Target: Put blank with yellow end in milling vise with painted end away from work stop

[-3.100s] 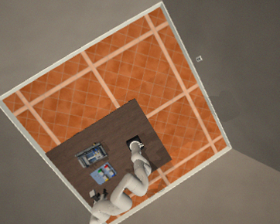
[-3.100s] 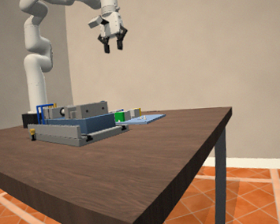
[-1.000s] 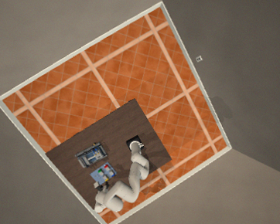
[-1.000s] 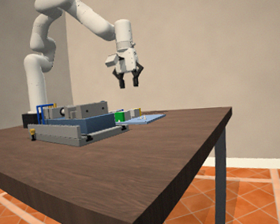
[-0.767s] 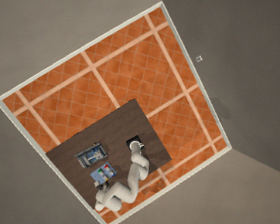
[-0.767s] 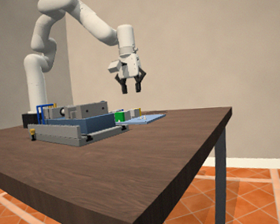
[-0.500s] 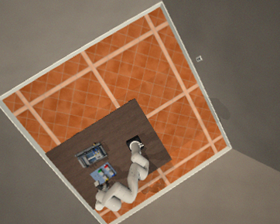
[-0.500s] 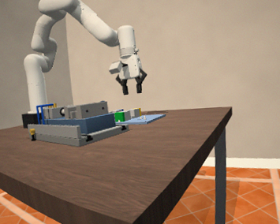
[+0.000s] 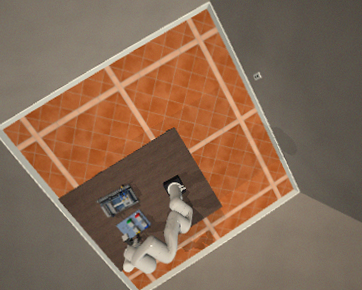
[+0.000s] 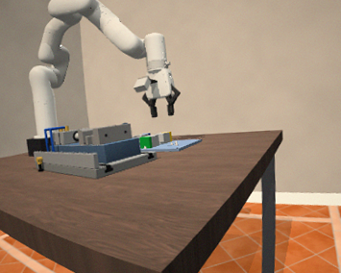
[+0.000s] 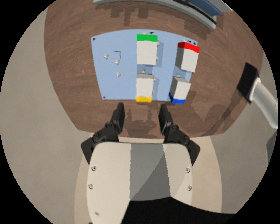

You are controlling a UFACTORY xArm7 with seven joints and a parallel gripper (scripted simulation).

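Right now my hand is 90 mm above the yellow-ended blank. Round my hand: blue infeed plate (110 mm below, 50 mm to the right, 10 mm ahead); blue-ended blank (90 mm below, 90 mm behind, 30 mm to the right); green-ended blank (90 mm to the right, 90 mm below, 20 mm ahead).
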